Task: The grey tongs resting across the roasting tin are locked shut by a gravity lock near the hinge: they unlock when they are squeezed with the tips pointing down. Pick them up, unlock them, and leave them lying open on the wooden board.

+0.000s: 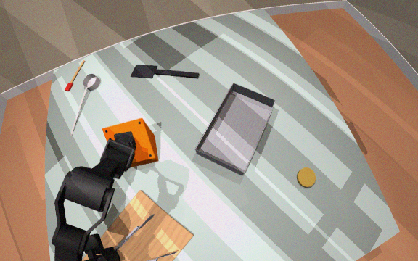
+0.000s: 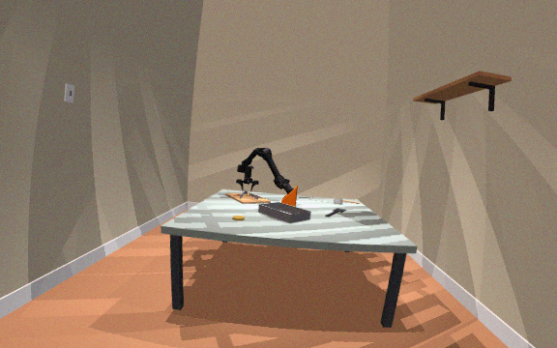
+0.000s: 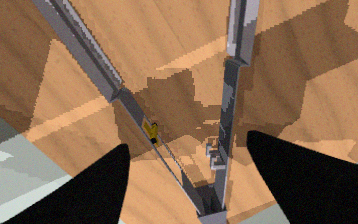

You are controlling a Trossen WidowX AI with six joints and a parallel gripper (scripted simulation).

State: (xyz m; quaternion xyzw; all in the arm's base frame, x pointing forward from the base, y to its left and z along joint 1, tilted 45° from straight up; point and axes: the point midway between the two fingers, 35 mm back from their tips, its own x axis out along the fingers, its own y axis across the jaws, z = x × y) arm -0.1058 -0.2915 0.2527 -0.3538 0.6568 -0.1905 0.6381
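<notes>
Right now the yellow lock piece is 20 mm to the left of my gripper tip and 10 mm below it. The rest, counted from my gripper tip: roasting tin (500 mm ahead, 400 mm to the left, 20 mm below); yellow disc (700 mm ahead, 170 mm to the left, 40 mm below); wooden board (70 mm ahead, 40 mm below, 20 mm to the left).
</notes>
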